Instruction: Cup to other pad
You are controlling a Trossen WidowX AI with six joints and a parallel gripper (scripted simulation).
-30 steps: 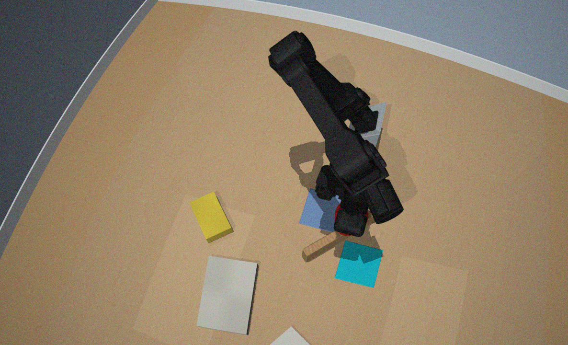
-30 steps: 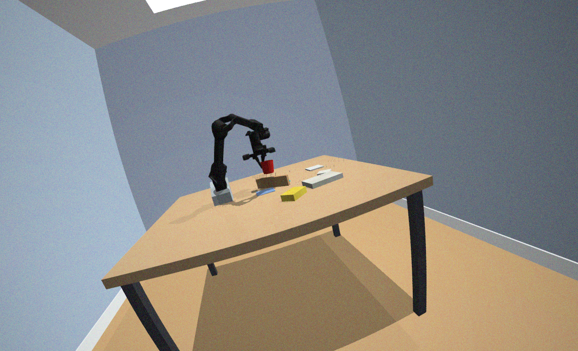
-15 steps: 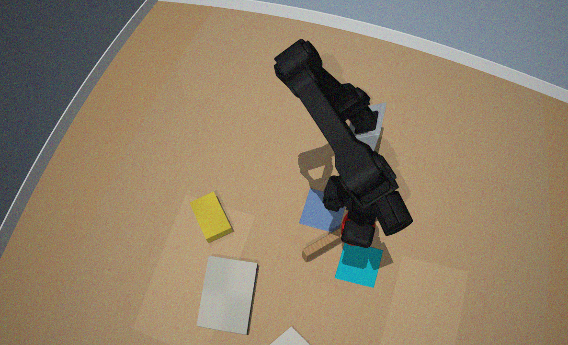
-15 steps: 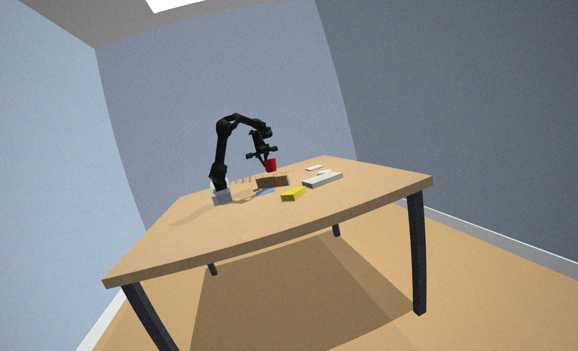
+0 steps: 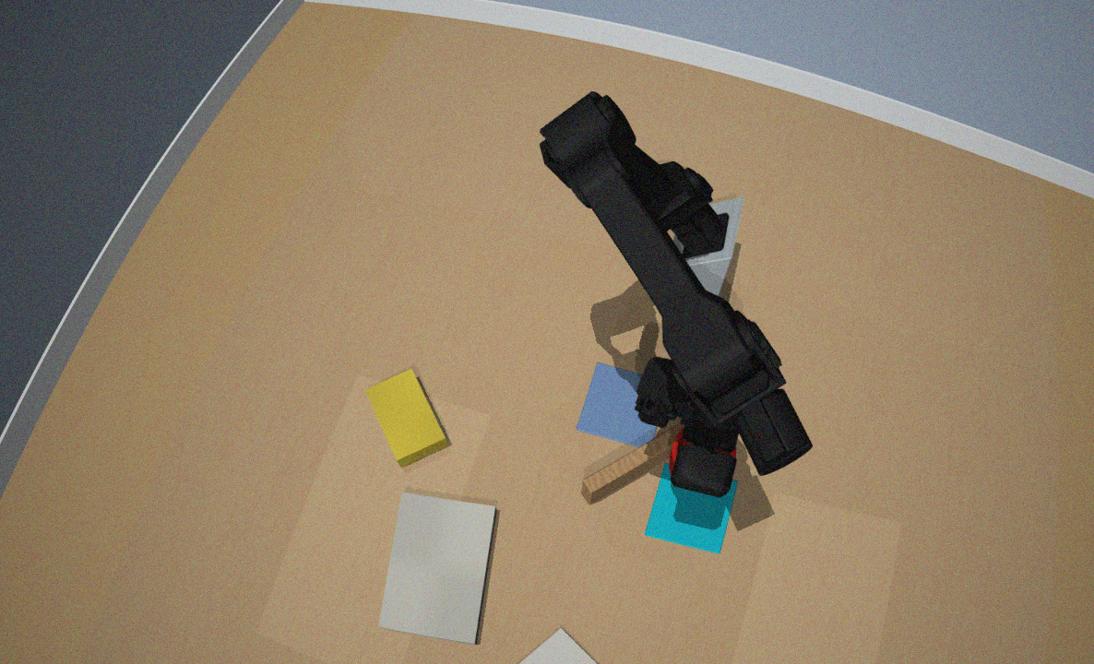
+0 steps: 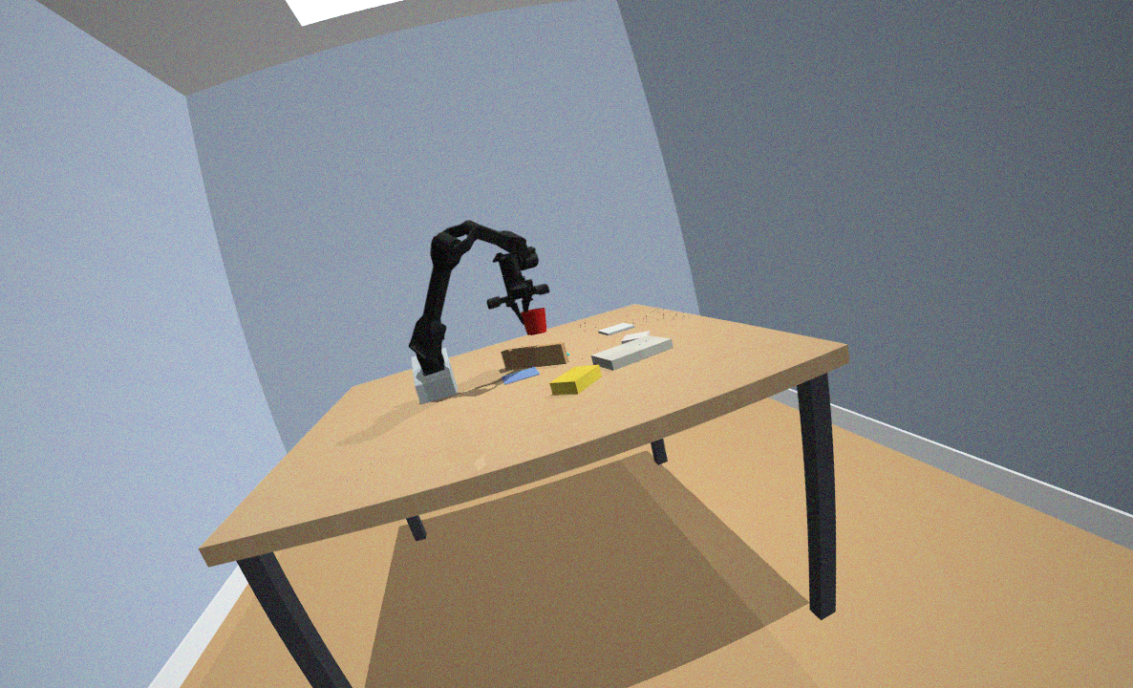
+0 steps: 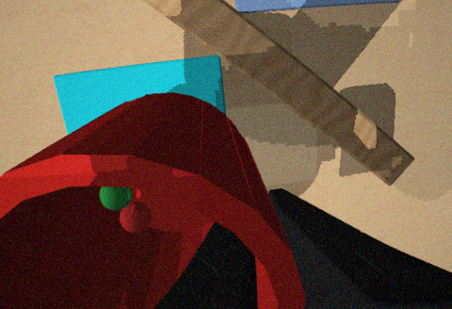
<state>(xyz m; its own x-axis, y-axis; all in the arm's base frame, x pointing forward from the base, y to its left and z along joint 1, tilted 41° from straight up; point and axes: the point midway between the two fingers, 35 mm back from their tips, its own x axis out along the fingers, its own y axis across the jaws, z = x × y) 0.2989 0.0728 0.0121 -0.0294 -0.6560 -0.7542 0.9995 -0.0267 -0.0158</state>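
Right now my gripper tip is 40 mm short of the red marble, 10 mm to the right of it and 30 mm above it. The rest, counted from my gripper tip: green marble 50 mm ahead, 30 mm below; then wooden bar 10 mm behind, 40 mm to the right, 100 mm below; then red cup 30 mm ahead.
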